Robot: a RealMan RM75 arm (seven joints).
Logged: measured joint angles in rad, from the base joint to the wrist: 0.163 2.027 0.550 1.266 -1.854 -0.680 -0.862; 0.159 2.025 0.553 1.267 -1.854 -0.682 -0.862; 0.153 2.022 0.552 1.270 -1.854 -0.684 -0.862; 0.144 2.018 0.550 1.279 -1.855 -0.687 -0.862; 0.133 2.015 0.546 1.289 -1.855 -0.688 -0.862; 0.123 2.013 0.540 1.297 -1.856 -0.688 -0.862; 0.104 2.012 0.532 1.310 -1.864 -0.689 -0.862; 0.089 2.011 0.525 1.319 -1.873 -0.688 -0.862; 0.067 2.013 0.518 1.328 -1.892 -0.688 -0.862; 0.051 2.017 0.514 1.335 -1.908 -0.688 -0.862; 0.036 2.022 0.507 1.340 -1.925 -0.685 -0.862; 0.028 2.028 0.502 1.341 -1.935 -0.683 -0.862; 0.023 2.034 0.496 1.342 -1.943 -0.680 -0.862
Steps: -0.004 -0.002 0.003 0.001 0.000 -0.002 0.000; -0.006 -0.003 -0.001 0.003 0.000 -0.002 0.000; -0.009 -0.004 -0.002 0.009 -0.001 -0.003 0.000; -0.011 -0.003 -0.004 0.010 0.000 -0.001 0.000; -0.010 -0.002 -0.006 0.008 -0.001 0.000 0.000; -0.019 -0.001 -0.008 0.013 -0.008 -0.001 0.000; -0.015 -0.001 -0.007 0.009 -0.009 0.001 0.000; -0.022 0.002 -0.007 0.009 -0.019 0.000 0.000; -0.016 0.004 -0.004 0.007 -0.016 0.000 0.000; -0.015 0.005 -0.007 0.005 -0.017 0.003 0.000; -0.008 0.006 -0.005 0.001 -0.010 0.002 0.000; -0.005 0.006 -0.006 0.001 -0.008 0.003 0.000
